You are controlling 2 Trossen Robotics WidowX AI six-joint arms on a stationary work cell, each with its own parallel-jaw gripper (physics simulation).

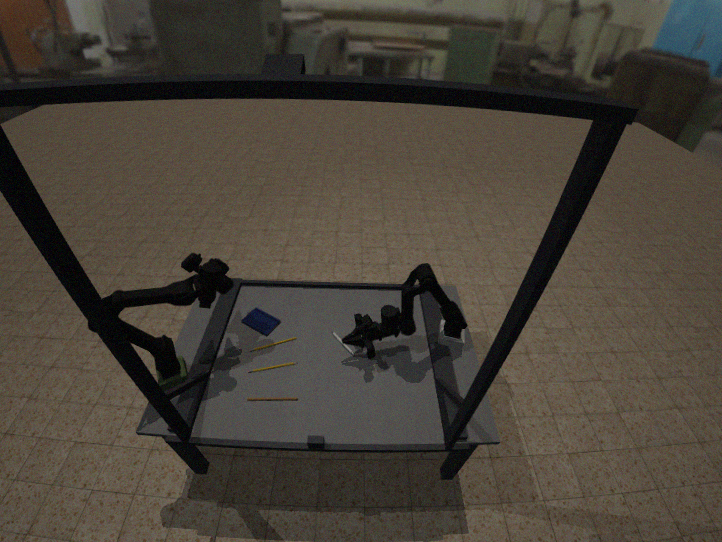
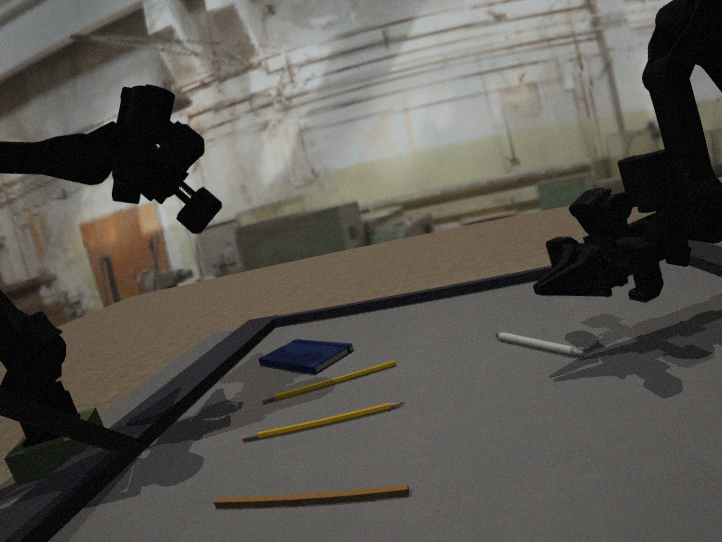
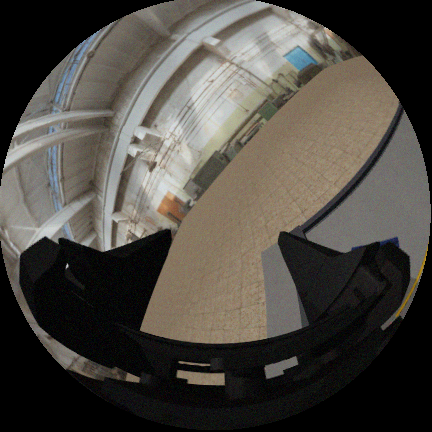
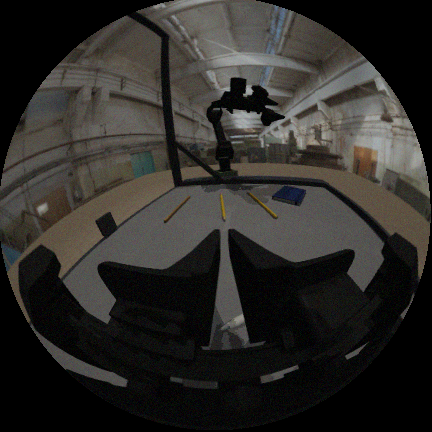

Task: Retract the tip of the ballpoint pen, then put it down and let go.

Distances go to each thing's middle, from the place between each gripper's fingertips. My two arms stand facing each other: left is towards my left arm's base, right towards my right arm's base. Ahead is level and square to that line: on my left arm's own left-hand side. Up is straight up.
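Labels:
White ballpoint pen (image 2: 526, 341): relative to my left hand, 47 cm to the right of it, 20 cm behind it and 32 cm below it; relative to my right hand, 10 mm to the right of it, 50 mm ahead of it and 90 mm below it. Blue notebook (image 2: 307, 356): 220 mm ahead of my right hand, 310 mm to the left of it, 90 mm below it. My left gripper is 4 cm past the notebook, 14 cm to the left of it and 32 cm above it.

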